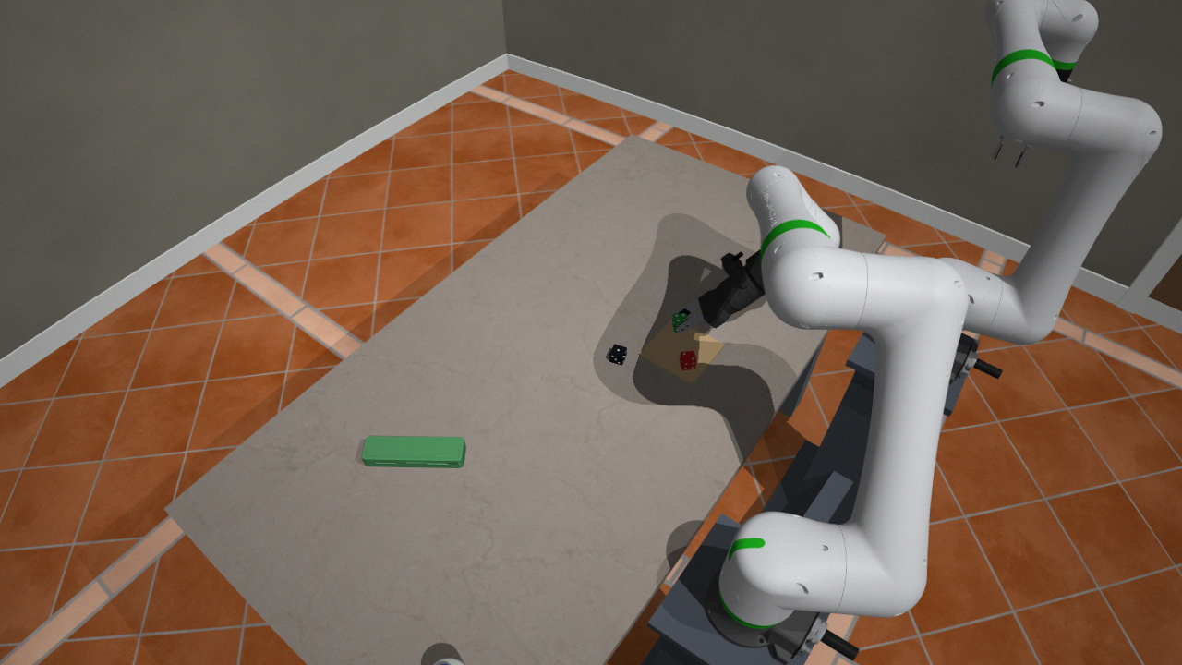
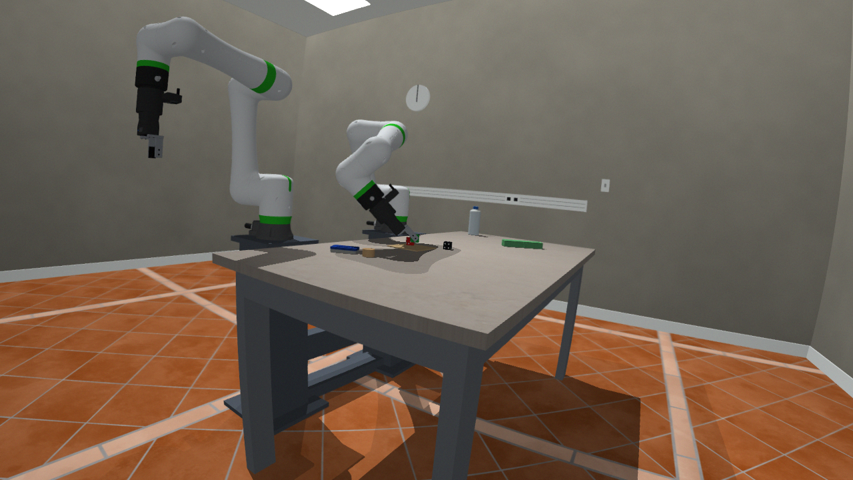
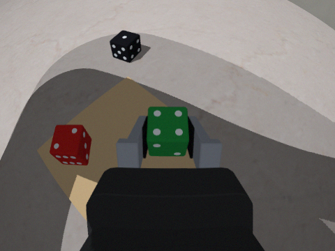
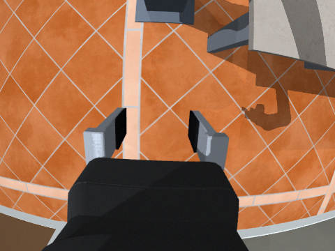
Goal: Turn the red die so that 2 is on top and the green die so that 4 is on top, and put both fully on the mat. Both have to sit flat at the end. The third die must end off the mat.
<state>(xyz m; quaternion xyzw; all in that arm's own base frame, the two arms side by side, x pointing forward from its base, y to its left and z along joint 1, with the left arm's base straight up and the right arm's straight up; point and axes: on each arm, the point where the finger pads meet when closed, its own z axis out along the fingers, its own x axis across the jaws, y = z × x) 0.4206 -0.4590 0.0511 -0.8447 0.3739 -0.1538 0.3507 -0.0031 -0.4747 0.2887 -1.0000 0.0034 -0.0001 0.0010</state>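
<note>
My left hand is 3 cm past the tan mat, 4 cm to the right of it and 5 cm above it. The rest, counted from my left hand: red die 6 cm behind, 7 cm to the left, 3 cm below; then green die 1 cm below; then black die 7 cm ahead, 15 cm to the left, 4 cm below.
</note>
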